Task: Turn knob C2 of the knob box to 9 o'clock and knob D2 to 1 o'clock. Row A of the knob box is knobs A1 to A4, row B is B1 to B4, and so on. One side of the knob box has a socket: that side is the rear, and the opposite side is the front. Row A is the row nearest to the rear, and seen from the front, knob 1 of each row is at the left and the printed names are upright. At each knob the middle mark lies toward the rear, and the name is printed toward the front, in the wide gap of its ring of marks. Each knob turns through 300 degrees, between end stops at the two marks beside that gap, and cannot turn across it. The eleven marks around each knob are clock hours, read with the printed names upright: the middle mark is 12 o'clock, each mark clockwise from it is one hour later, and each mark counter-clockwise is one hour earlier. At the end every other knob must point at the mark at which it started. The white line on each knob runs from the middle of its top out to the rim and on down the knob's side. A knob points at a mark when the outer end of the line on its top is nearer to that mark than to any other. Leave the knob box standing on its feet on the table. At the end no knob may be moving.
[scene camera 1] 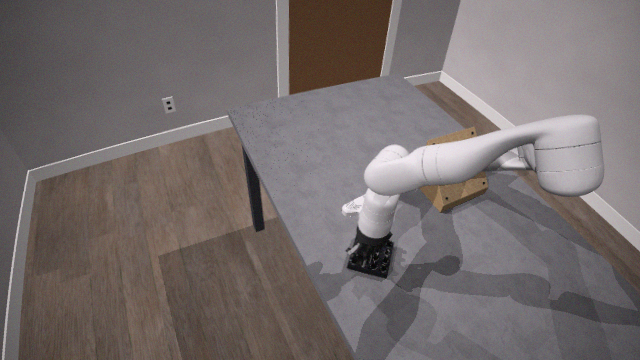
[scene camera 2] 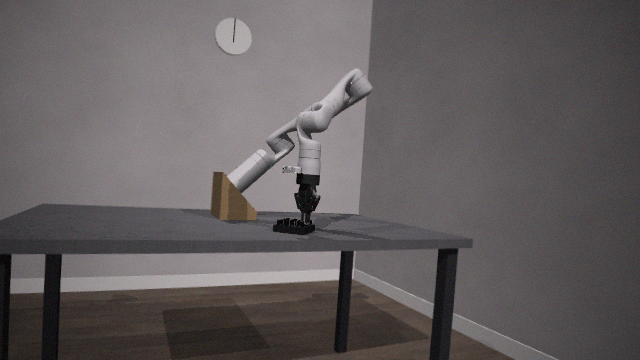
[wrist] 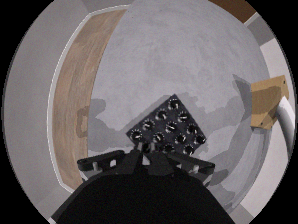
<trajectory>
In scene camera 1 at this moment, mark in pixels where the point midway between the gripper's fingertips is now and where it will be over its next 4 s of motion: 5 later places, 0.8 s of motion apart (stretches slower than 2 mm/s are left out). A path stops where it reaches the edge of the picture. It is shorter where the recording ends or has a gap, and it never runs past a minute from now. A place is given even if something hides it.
My gripper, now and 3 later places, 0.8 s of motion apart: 364, 262; 367, 256; 368, 252; 375, 225
</trajectory>
